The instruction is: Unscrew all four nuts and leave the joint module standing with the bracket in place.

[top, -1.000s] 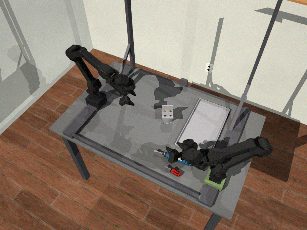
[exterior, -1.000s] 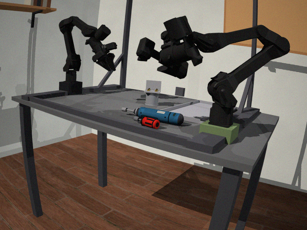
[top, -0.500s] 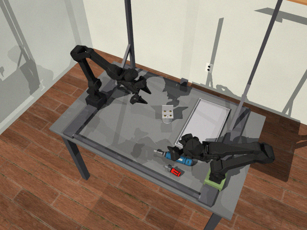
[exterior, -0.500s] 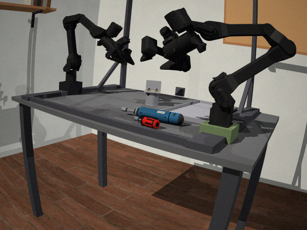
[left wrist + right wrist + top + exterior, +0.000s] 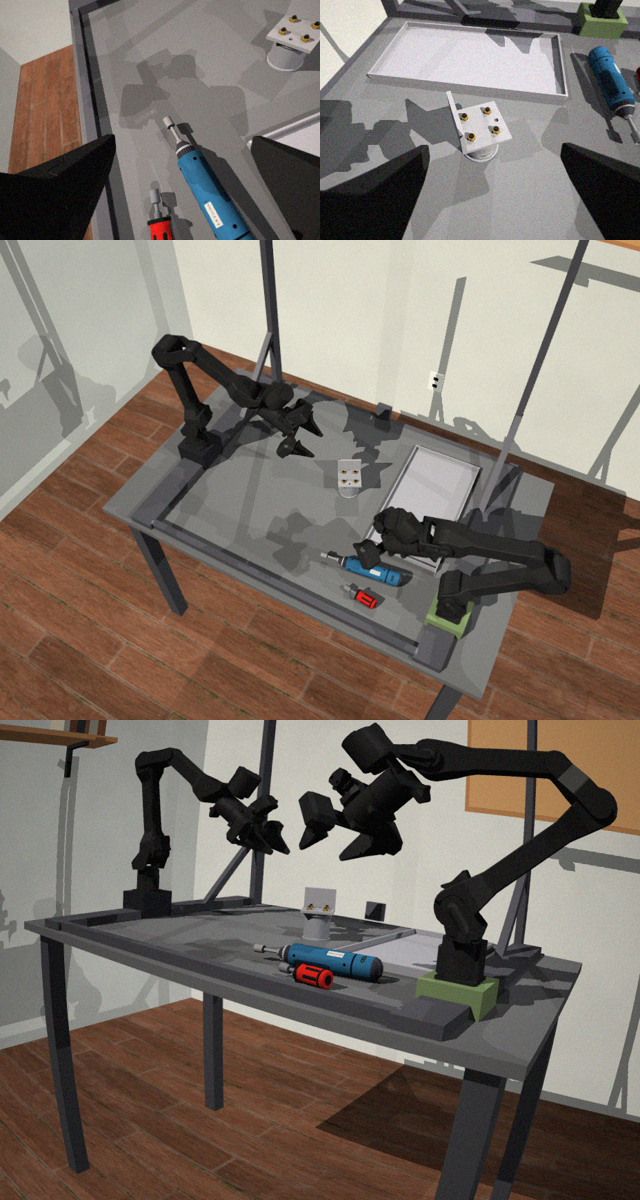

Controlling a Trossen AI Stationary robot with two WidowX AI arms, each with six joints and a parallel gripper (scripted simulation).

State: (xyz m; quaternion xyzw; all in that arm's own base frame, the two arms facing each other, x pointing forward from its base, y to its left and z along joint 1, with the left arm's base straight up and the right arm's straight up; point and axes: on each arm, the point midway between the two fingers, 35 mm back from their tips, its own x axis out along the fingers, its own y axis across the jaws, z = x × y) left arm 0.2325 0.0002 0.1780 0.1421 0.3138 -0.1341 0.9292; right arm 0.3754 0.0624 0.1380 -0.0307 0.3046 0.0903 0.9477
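Right now my right hand is 50 mm past the joint module, 120 mm to the right of it and 170 mm above it. Also, from my right hand: shallow white tray (150 mm behind, 330 mm to the left, 200 mm below); white L-shaped bracket (50 mm behind, 110 mm to the left, 130 mm below); red-handled tool (230 mm ahead, 360 mm to the left, 190 mm below).
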